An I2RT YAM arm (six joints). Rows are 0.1 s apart.
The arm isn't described. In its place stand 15 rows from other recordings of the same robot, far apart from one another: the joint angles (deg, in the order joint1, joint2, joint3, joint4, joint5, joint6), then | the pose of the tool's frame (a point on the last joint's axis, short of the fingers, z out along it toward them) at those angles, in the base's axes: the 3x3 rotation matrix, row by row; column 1 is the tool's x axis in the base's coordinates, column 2 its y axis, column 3 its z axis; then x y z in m.
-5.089 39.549 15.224 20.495 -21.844 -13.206 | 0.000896 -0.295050 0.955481; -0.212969 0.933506 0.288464; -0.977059 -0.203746 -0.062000; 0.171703 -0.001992 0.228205
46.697 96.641 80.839 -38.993 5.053 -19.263 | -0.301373 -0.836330 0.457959; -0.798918 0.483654 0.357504; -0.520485 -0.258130 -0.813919; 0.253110 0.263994 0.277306
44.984 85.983 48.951 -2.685 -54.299 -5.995 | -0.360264 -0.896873 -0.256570; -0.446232 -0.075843 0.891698; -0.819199 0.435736 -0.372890; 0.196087 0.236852 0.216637
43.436 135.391 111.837 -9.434 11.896 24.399 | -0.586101 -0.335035 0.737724; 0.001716 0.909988 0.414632; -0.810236 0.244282 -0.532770; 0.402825 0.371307 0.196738
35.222 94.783 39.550 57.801 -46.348 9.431 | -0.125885 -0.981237 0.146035; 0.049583 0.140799 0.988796; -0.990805 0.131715 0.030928; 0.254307 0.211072 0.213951
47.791 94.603 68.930 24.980 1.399 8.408 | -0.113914 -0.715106 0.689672; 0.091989 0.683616 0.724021; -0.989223 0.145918 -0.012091; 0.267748 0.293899 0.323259
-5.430 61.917 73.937 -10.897 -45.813 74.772 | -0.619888 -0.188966 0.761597; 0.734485 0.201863 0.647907; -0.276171 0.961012 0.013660; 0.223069 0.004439 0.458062
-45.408 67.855 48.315 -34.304 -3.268 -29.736 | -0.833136 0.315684 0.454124; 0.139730 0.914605 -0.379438; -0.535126 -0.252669 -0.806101; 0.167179 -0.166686 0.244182
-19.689 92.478 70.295 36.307 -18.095 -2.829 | 0.227665 0.047952 0.972558; -0.131294 0.991178 -0.018136; -0.964847 -0.123562 0.231953; 0.366698 -0.119474 0.366625
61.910 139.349 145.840 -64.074 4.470 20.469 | -0.673078 -0.666563 0.320405; -0.520664 0.734752 0.434796; -0.525238 0.125828 -0.841601; 0.245239 0.453593 0.280366
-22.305 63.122 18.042 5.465 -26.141 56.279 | -0.305276 0.505491 0.807022; 0.932294 0.331301 0.145147; -0.193997 0.796692 -0.572405; 0.188913 -0.060545 0.150305
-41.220 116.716 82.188 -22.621 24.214 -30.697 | -0.935586 0.338086 0.101863; 0.200645 0.746418 -0.634509; -0.290551 -0.573200 -0.766173; 0.315542 -0.295842 0.170440
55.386 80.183 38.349 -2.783 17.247 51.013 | -0.768770 -0.108959 0.630175; 0.193017 0.899897 0.391062; -0.609702 0.422272 -0.670783; 0.164573 0.219856 0.179078
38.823 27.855 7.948 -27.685 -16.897 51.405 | -0.947033 -0.019861 0.320522; 0.197825 0.750148 0.630986; -0.252971 0.660972 -0.706485; 0.079412 0.077183 0.130056
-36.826 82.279 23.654 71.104 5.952 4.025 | 0.220072 0.663388 0.715182; -0.077574 0.742736 -0.665076; -0.972394 0.090885 0.214917; 0.214021 -0.164871 0.220812
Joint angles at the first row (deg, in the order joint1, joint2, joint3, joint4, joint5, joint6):
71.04 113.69 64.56 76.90 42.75 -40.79
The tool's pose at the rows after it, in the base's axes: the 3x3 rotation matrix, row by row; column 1 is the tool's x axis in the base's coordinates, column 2 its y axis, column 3 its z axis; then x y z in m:
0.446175 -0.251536 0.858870; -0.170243 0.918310 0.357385; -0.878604 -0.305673 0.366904; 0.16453 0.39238 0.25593
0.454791 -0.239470 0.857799; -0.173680 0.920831 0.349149; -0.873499 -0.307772 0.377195; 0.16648 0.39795 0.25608
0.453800 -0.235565 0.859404; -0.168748 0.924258 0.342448; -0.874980 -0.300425 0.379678; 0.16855 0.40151 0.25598
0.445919 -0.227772 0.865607; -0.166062 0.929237 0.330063; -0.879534 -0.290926 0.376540; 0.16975 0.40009 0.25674
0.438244 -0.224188 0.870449; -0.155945 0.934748 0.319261; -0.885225 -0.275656 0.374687; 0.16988 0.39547 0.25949
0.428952 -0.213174 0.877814; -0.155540 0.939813 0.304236; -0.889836 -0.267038 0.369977; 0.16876 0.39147 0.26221
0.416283 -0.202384 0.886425; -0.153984 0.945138 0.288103; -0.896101 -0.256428 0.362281; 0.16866 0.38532 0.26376
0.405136 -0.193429 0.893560; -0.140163 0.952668 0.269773; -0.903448 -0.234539 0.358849; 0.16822 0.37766 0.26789
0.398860 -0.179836 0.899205; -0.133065 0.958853 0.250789; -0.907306 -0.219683 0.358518; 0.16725 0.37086 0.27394
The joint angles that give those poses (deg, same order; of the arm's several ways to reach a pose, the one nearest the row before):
70.57 115.47 66.19 79.78 43.71 -41.33
70.58 116.88 68.02 80.40 43.86 -42.45
70.49 117.76 69.25 80.41 44.08 -42.37
70.31 117.57 69.16 80.42 44.74 -42.05
70.12 116.54 68.26 80.42 45.24 -41.34
70.14 115.55 67.47 80.42 46.24 -41.28
69.92 114.32 66.11 80.42 47.19 -40.78
69.66 112.62 64.64 80.47 48.08 -39.91
69.51 110.90 63.59 80.42 48.99 -39.81

